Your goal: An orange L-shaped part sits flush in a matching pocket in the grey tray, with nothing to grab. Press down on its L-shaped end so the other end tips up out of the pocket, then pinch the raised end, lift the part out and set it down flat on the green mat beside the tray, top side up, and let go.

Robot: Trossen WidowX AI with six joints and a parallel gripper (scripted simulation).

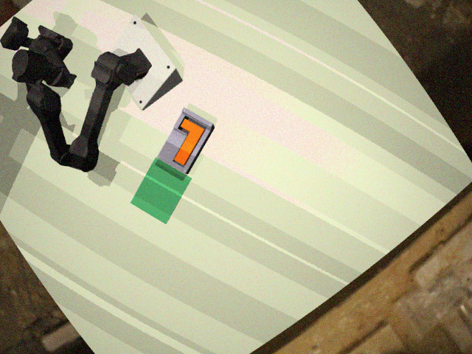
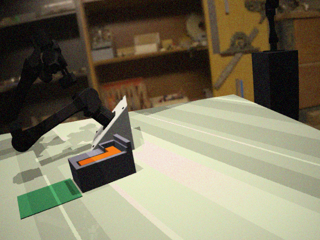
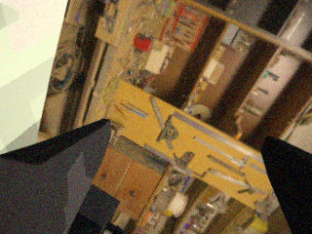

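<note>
The orange L-shaped part is 440 mm ahead of my gripper tip, 150 mm to the left of it and 240 mm below it. Round my gripper tip: grey tray (450 mm ahead, 140 mm to the left, 300 mm below); then green mat (510 mm ahead, 10 mm to the right, 300 mm below).
</note>
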